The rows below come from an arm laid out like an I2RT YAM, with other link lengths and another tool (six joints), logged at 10 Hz.
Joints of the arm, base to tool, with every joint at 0 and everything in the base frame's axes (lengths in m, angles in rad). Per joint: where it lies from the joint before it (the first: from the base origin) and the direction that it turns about. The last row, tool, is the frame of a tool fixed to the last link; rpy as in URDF.
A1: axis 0 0 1 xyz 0 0 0.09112
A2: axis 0 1 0 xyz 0.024 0.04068 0.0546
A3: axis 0 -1 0 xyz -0.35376 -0.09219 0
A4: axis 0 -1 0 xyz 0.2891 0.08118 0.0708
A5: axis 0 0 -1 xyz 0.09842 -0.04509 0.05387
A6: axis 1 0 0 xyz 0.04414 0 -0.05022
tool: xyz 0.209 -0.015 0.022 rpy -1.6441 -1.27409 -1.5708
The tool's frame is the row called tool.
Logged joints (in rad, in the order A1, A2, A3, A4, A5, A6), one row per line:
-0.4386, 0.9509, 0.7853, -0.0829, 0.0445, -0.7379
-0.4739, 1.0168, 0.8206, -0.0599, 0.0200, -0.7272
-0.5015, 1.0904, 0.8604, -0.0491, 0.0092, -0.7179
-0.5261, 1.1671, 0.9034, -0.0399, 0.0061, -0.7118
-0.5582, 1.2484, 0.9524, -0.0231, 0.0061, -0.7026
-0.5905, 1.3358, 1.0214, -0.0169, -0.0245, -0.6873
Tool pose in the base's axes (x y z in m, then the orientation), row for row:
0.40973, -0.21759, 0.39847, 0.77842, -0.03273, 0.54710, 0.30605
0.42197, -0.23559, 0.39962, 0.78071, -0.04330, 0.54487, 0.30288
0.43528, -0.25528, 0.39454, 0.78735, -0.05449, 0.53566, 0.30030
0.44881, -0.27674, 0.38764, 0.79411, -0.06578, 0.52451, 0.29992
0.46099, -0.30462, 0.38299, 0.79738, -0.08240, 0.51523, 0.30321
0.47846, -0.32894, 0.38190, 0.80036, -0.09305, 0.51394, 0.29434
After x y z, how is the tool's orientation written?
As a quaternion, x y z w.
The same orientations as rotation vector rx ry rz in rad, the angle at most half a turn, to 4 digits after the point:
2.0601, -0.0866, 1.4479
2.0694, -0.1148, 1.4443
2.0897, -0.1446, 1.4217
2.1080, -0.1746, 1.3924
2.1132, -0.2184, 1.3655
2.1305, -0.2477, 1.3681

